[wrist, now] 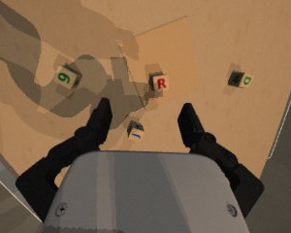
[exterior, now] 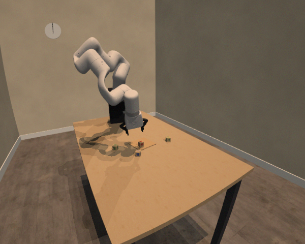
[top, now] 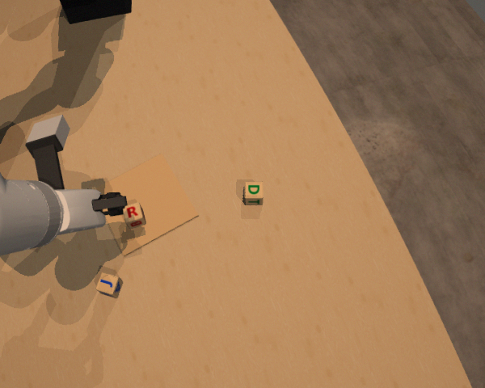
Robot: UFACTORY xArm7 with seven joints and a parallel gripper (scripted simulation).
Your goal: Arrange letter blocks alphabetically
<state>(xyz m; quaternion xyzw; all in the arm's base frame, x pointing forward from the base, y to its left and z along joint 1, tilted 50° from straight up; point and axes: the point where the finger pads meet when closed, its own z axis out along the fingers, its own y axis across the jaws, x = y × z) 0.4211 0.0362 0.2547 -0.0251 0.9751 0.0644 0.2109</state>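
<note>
Now: the green D block 24 cm to the left of my hand, 11 cm below it and 4 cm behind it. Round my hand: tan mat 12 cm below, 6 cm to the left, 6 cm behind.
</note>
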